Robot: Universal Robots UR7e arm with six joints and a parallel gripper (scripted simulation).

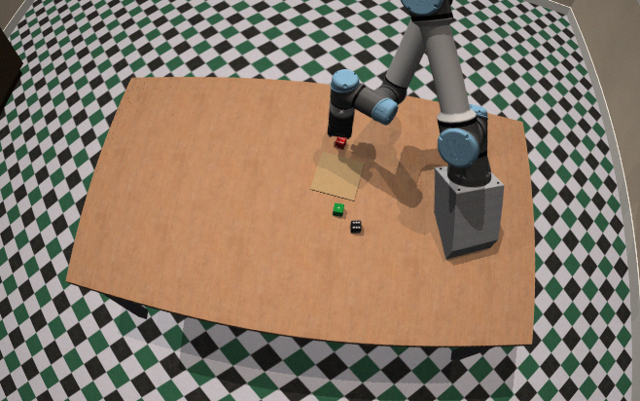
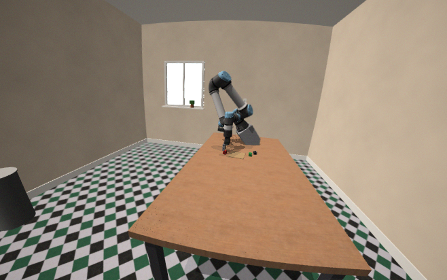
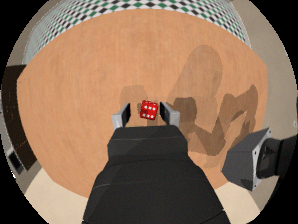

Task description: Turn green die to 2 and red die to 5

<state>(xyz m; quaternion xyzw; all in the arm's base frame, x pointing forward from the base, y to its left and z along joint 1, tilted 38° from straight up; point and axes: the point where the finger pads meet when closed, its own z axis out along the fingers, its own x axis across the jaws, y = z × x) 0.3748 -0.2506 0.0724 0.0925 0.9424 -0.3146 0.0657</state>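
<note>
Right now the red die is 4 cm below my hand and 1 cm to the left of it. Round my hand: green die (25 cm to the left, 4 cm below, 3 cm ahead); then black die (31 cm to the left, 4 cm below, 2 cm behind); then tan mat (12 cm to the left, 6 cm below, 2 cm ahead).
</note>
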